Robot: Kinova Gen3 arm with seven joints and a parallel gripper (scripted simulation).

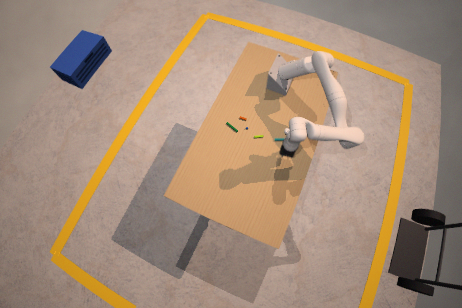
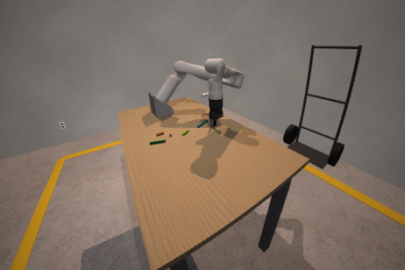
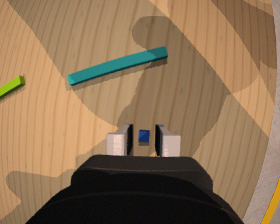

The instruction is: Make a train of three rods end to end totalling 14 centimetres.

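The lime rod is 170 mm to the right of my hand, 40 mm behind it and 10 mm below it. Round my hand: green rod 330 mm to the right, 40 mm behind, 10 mm below; orange rod 290 mm to the right, 110 mm behind, 10 mm below; turquoise rod 60 mm behind, 30 mm to the right, 10 mm below.
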